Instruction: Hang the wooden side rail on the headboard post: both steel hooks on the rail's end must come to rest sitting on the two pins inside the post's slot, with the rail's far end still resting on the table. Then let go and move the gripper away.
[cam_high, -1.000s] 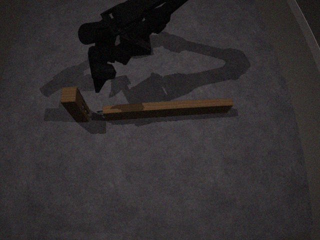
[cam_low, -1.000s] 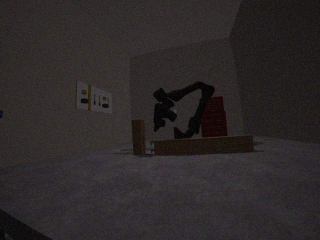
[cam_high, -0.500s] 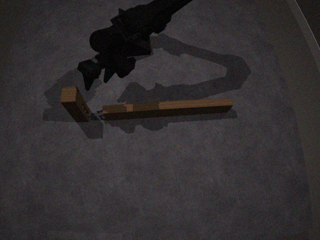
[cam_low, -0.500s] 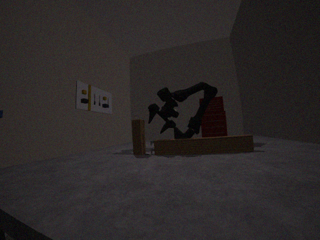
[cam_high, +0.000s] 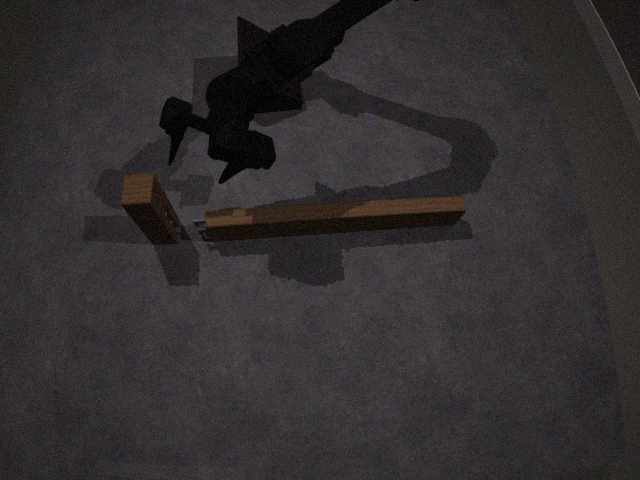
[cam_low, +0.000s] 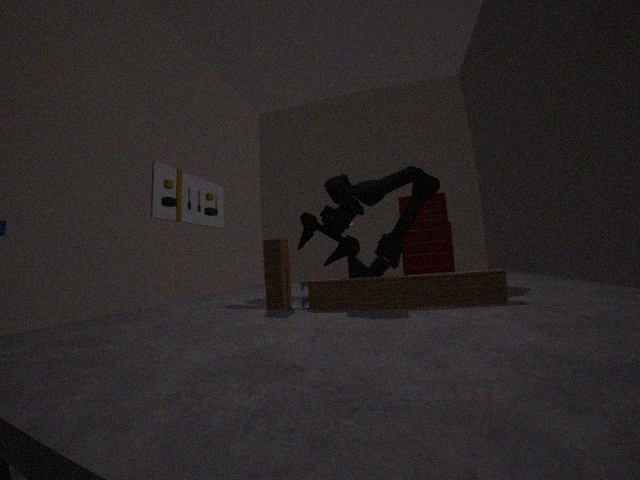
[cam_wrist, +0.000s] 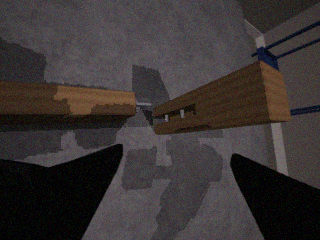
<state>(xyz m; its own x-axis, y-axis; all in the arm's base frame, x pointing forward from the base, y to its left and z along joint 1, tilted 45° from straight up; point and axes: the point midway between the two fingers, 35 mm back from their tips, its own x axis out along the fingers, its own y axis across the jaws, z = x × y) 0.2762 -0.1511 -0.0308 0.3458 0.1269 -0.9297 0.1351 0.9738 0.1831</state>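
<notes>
Now: the headboard post 40 mm ahead of my gripper tip, 80 mm to the right of it and 40 mm below it.
</notes>
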